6 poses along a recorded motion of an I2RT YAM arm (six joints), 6.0 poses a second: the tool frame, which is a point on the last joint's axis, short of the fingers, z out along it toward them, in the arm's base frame.
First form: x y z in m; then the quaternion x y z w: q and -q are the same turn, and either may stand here.
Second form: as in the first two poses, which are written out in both.
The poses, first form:
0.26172, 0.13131, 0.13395, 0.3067, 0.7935, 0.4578, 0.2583
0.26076, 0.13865, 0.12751, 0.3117, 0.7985, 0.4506, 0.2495
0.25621, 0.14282, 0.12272, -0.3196, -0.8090, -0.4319, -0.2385
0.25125, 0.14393, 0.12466, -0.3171, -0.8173, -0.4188, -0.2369
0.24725, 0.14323, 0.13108, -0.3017, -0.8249, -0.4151, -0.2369
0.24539, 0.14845, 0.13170, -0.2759, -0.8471, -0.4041, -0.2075
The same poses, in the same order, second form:
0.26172, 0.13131, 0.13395, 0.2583, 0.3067, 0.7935, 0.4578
0.26076, 0.13865, 0.12751, 0.2495, 0.3117, 0.7985, 0.4506
0.25621, 0.14282, 0.12272, 0.2385, 0.3196, 0.8090, 0.4319
0.25125, 0.14393, 0.12466, 0.2369, 0.3171, 0.8173, 0.4188
0.24725, 0.14323, 0.13108, 0.2369, 0.3017, 0.8249, 0.4151
0.24539, 0.14845, 0.13170, 0.2075, 0.2759, 0.8471, 0.4041

